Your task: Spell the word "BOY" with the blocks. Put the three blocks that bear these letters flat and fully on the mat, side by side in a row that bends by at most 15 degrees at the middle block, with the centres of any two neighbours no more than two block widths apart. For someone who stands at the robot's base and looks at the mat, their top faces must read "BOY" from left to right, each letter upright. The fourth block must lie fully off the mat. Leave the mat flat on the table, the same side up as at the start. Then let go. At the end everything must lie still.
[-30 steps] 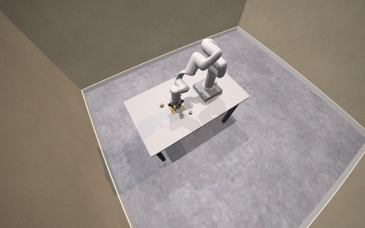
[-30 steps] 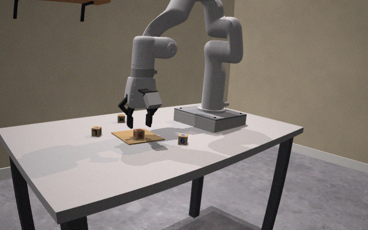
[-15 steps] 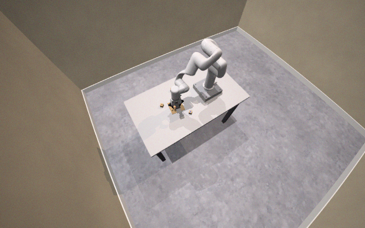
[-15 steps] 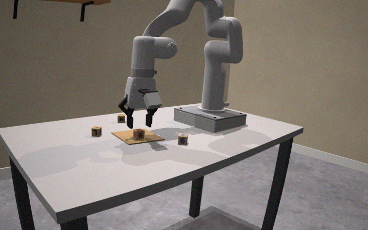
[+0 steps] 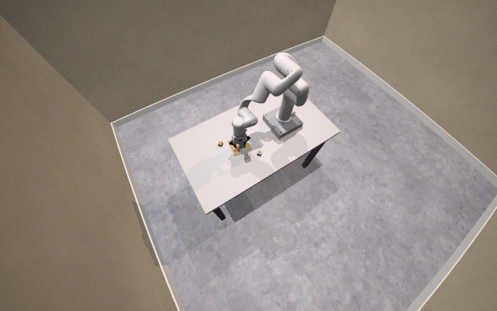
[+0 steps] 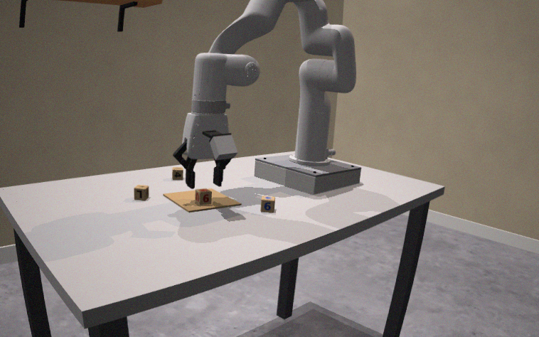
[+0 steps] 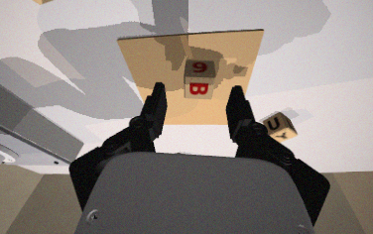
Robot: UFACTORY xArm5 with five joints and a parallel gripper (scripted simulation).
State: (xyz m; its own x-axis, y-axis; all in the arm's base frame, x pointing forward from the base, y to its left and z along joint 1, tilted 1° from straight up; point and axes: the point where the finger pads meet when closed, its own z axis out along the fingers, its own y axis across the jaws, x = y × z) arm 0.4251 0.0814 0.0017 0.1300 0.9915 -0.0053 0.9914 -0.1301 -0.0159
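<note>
Now: hand 1 cm past the tan mat, 3 cm to the left of it and 6 cm above it. Round my hand: wooden block 6 cm behind, 23 cm to the right, 4 cm below.
</note>
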